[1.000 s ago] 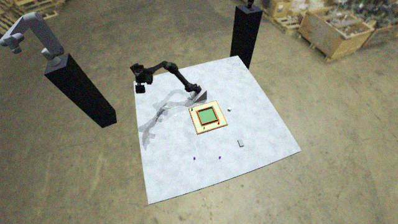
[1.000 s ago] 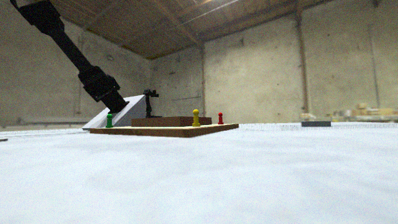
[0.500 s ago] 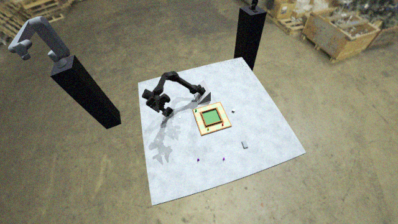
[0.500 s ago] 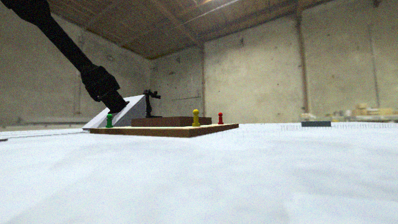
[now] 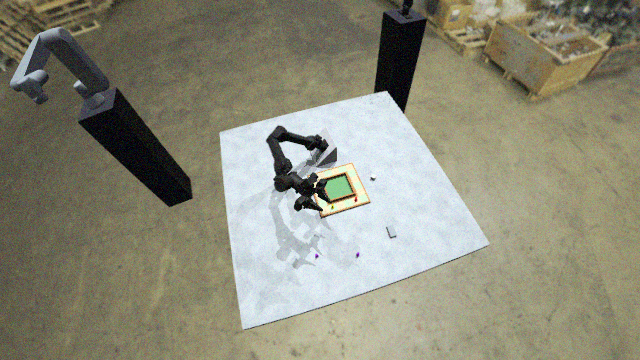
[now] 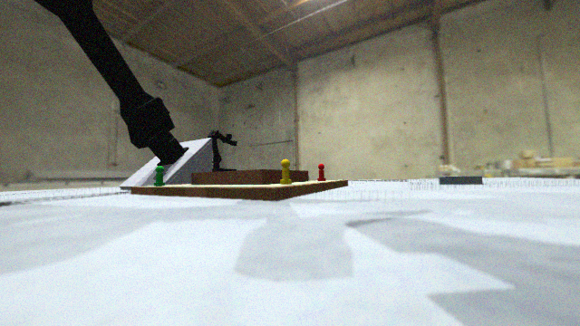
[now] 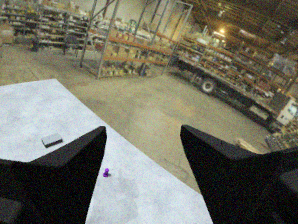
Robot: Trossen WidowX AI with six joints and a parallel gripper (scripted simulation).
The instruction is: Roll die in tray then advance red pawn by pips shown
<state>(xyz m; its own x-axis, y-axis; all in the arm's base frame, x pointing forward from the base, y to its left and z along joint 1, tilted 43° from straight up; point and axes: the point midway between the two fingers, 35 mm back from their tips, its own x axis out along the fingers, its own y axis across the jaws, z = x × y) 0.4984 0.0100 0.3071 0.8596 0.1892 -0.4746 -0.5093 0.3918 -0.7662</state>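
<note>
Now: the white die 22 cm behind my gripper tip, 38 cm to the left of it and 32 cm below it. The rest, counted from my gripper tip: yellow pawn: 14 cm behind, 8 cm to the left, 31 cm below; then small dark block: 11 cm ahead, 31 cm to the left, 33 cm below; then red pawn: 13 cm behind, 22 cm to the left, 31 cm below.
</note>
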